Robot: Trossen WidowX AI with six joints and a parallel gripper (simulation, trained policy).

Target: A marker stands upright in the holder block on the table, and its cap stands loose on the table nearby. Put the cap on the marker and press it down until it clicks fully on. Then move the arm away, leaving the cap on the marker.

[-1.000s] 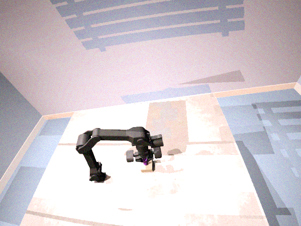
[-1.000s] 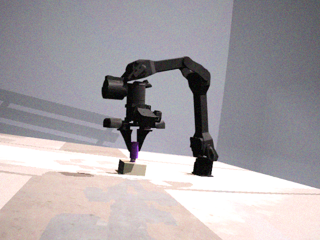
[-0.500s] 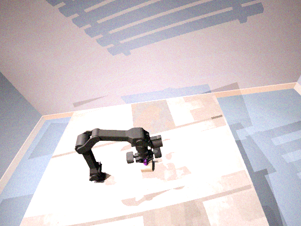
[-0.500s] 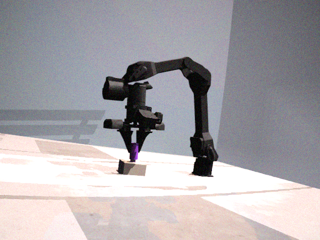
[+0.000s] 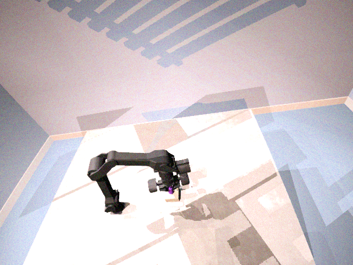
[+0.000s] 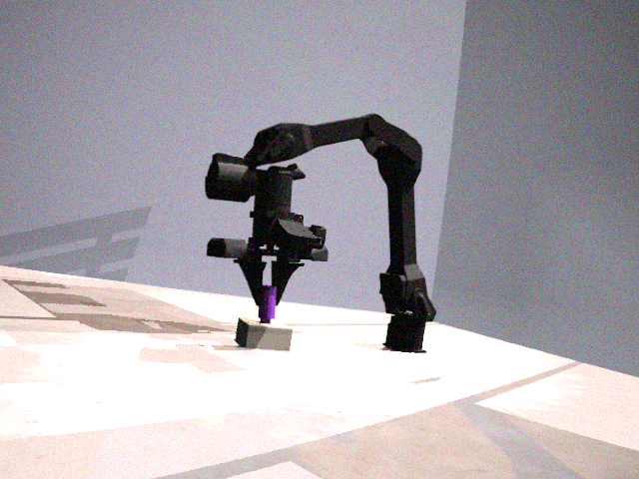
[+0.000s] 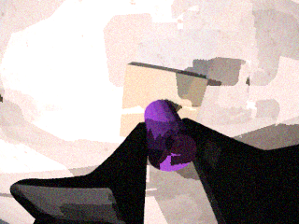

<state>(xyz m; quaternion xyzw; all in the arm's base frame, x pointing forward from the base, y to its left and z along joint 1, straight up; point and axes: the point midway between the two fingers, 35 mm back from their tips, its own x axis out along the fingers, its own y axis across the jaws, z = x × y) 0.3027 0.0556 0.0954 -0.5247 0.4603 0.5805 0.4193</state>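
Right now my gripper tip is 10 mm below the purple cap. From my gripper tip the other things lie so: tan holder block (40 mm below).
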